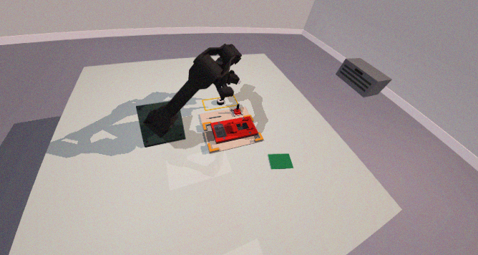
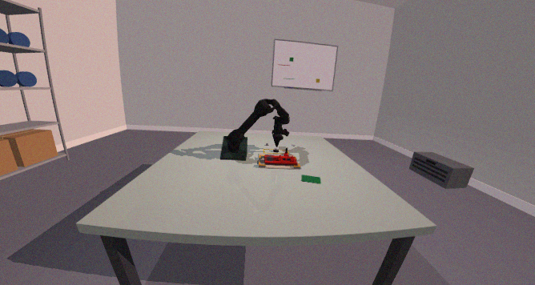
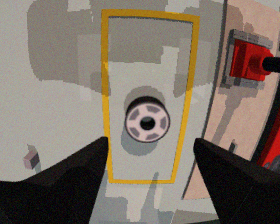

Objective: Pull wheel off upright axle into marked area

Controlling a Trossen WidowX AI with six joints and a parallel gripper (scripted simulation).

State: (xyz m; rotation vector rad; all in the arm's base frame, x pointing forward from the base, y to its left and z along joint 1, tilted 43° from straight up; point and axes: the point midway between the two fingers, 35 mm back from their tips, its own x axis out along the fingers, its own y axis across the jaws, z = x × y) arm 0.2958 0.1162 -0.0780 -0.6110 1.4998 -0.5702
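The wheel lies 4 cm below my gripper tip. Round my gripper tip: axle (9 cm to the right, 6 cm ahead, 1 cm below).
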